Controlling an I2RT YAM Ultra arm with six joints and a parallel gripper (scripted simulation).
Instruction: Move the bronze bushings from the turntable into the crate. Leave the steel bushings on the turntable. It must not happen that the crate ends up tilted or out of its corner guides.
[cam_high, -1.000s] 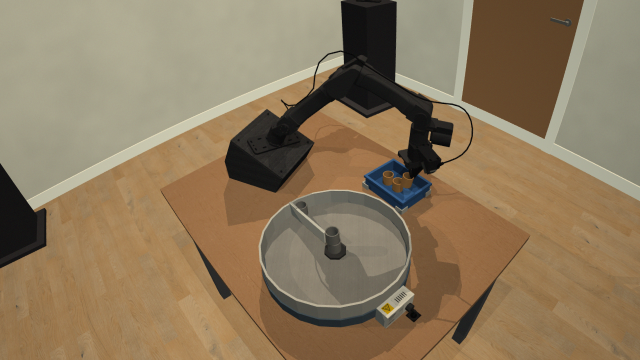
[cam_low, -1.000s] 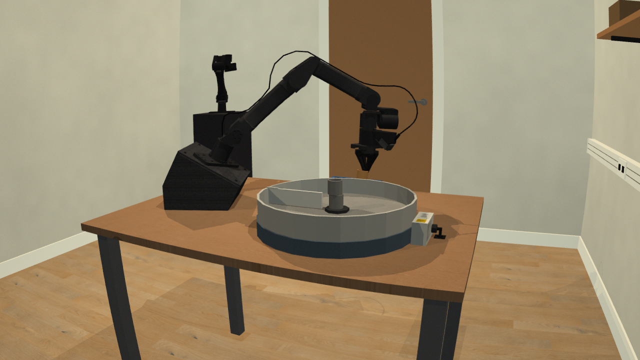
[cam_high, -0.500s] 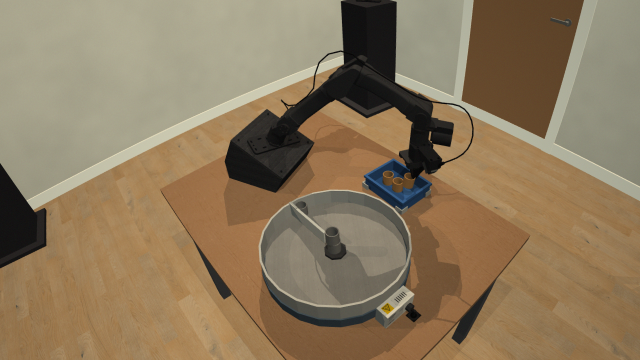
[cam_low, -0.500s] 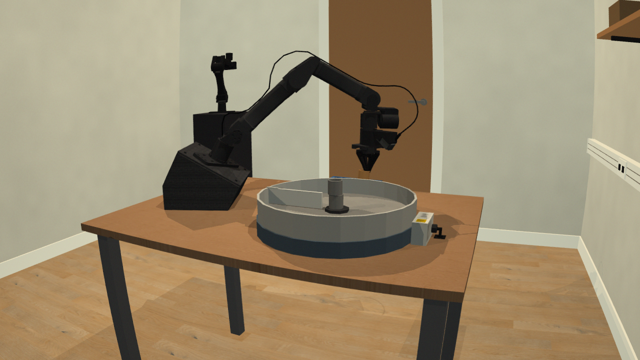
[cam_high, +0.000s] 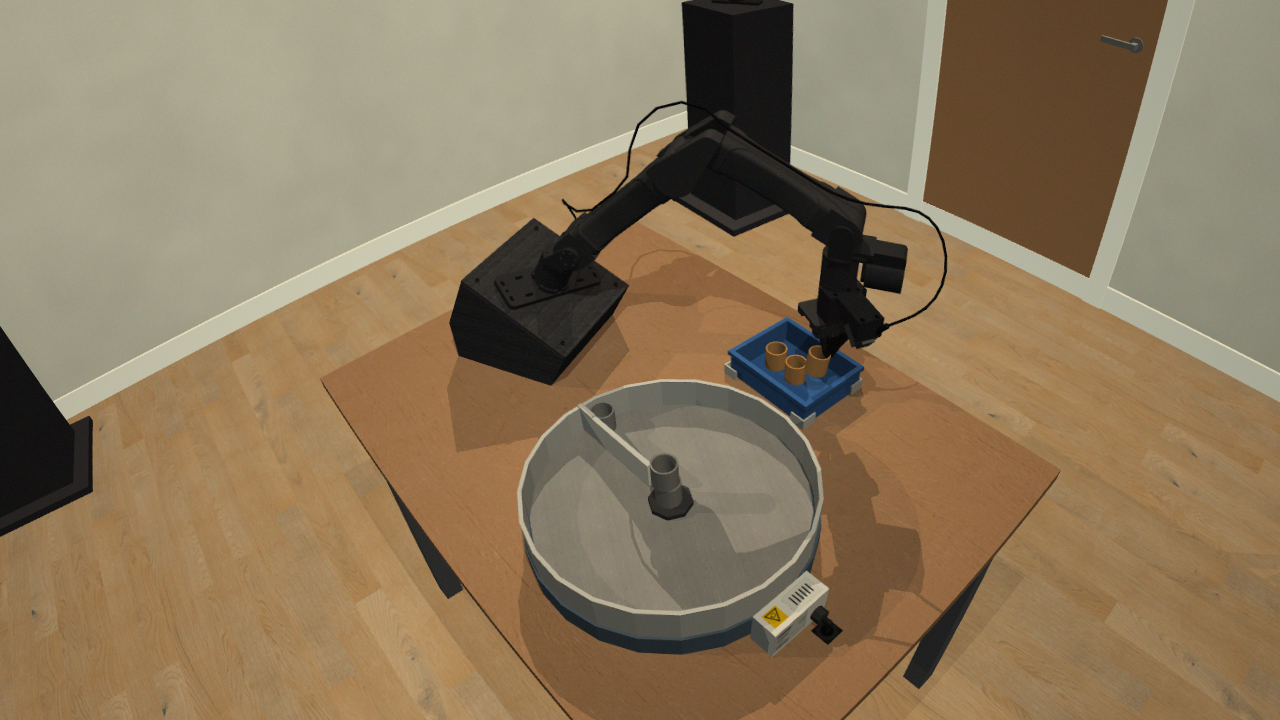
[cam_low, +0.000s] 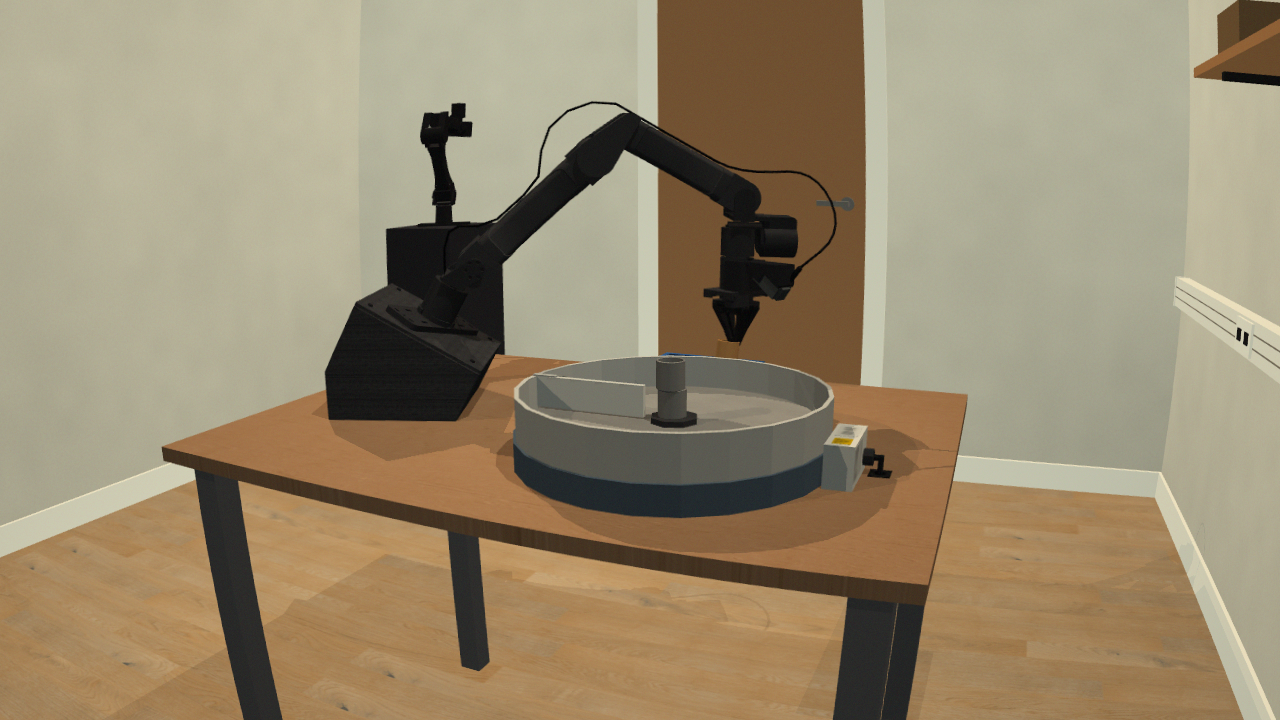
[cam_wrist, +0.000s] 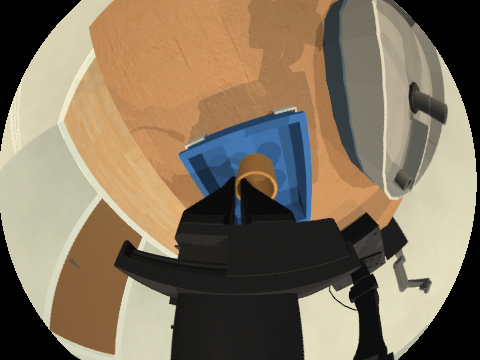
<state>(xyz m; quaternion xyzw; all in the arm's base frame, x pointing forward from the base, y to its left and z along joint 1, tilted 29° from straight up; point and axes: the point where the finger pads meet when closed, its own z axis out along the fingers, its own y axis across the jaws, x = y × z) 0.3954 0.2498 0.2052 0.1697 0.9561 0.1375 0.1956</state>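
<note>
Now: hand 60 mm past the blue crate, 20 mm to the left of it and 70 mm above it. From my hand the other things lie so: grey turntable: 70 mm ahead, 370 mm to the right, 40 mm below.
</note>
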